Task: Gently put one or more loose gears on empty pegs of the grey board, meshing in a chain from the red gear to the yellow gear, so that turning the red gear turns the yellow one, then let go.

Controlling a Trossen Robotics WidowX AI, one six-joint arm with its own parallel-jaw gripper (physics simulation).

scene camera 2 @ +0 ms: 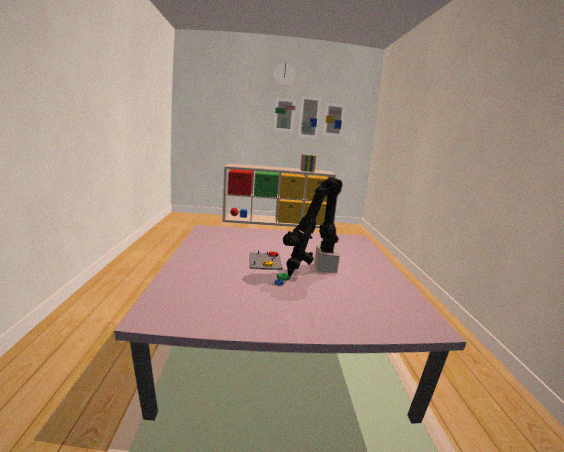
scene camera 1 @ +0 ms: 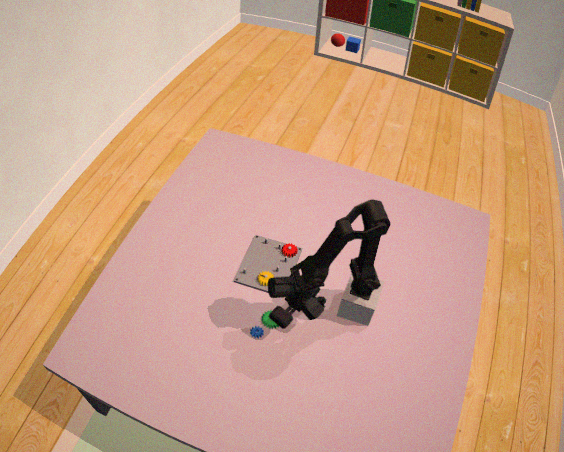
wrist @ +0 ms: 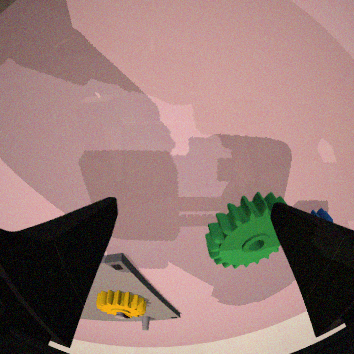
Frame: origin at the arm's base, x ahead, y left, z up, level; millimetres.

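Where they show: gripper, fingertip midpoint: (scene camera 2: 291,273) (scene camera 1: 287,314) (wrist: 198,208); arm's base, origin of the base link: (scene camera 2: 326,250) (scene camera 1: 362,288).
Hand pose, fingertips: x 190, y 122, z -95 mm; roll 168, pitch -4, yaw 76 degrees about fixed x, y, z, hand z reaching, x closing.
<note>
Each offset is from my fingertips to the centre of the thing. Level surfaces: height alone.
The grey board {dx +135, dy -160, dz +5 mm} (scene camera 1: 256,260) (scene camera 2: 259,260) (wrist: 107,279) lies on the table with several bare pegs. The red gear {dx +94, dy -238, dz +6 mm} (scene camera 1: 289,250) (scene camera 2: 273,254) sits at its far right corner, and the yellow gear {dx +117, dy -96, dz +6 mm} (scene camera 1: 265,278) (scene camera 2: 268,264) (wrist: 121,303) sits near its front edge. The loose green gear {dx +39, dy +35, dz -2 mm} (scene camera 1: 268,319) (scene camera 2: 283,276) (wrist: 240,245) lies flat on the table in front of the board. The small blue gear {dx +62, dy +98, dz -2 mm} (scene camera 1: 257,332) (scene camera 2: 279,283) (wrist: 321,216) lies beside it, partly hidden by a finger in the wrist view. My gripper (scene camera 1: 297,313) (scene camera 2: 300,266) (wrist: 198,208) is open and empty, above the table; one finger overlaps the green gear's edge in the wrist view.
The arm's grey base block (scene camera 1: 356,309) (scene camera 2: 327,262) stands right of the board. The pink table {dz -10 mm} (scene camera 1: 400,360) (scene camera 2: 290,320) carries everything. A shelf unit (scene camera 1: 384,68) (scene camera 2: 224,195) with coloured bins stands far off by the wall.
</note>
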